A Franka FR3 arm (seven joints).
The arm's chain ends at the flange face. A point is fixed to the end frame.
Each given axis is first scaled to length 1.
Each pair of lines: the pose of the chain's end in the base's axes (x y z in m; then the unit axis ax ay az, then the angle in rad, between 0 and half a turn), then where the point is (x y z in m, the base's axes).
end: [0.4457, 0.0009, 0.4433, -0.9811, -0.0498, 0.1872, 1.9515]
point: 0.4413 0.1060 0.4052
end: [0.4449, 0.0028, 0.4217, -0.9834, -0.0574, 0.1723, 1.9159]
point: 0.4426 0.1092 0.3873
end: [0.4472, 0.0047, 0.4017, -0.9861, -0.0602, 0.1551, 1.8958]
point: 0.4474 0.1118 0.3693
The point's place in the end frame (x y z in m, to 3 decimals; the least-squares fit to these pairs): 0.029 -0.003 0.108
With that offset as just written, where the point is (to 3 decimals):
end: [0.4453, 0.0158, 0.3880, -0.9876, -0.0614, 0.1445, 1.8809]
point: 0.447 0.123 0.357
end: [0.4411, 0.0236, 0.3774, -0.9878, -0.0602, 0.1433, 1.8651]
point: 0.443 0.132 0.348
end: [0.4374, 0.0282, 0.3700, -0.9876, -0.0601, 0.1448, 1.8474]
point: 0.440 0.137 0.343
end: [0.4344, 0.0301, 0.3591, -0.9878, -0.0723, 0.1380, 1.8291]
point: 0.437 0.139 0.334
